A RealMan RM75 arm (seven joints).
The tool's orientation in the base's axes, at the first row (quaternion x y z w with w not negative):
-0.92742 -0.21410 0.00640 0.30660
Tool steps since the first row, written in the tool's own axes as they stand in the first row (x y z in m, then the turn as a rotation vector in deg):
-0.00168 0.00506 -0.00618 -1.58 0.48 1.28
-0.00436 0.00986 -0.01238 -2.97 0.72 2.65
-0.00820 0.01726 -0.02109 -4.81 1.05 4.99
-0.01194 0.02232 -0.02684 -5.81 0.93 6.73
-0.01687 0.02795 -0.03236 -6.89 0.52 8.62
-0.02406 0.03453 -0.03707 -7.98 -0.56 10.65
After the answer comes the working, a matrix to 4 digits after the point.
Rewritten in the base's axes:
0.00135 -0.00782 0.00193 -1.43 -0.25 -1.50
0.00169 -0.01586 0.00390 -2.79 -0.21 -2.92
0.00236 -0.02766 0.00628 -4.67 0.14 -5.23
0.00177 -0.03606 0.00761 -5.87 0.81 -6.69
0.00030 -0.04521 0.00829 -7.29 1.74 -8.12
-0.00297 -0.05550 0.00749 -8.99 3.23 -9.28

The tool's axes in the first row as the columns of a matrix, in the base's axes (rounded; the answer above uses it unrounded):
0.9082 0.3932 -0.1432
0.4010 -0.7203 0.5660
0.1194 -0.5714 -0.8119

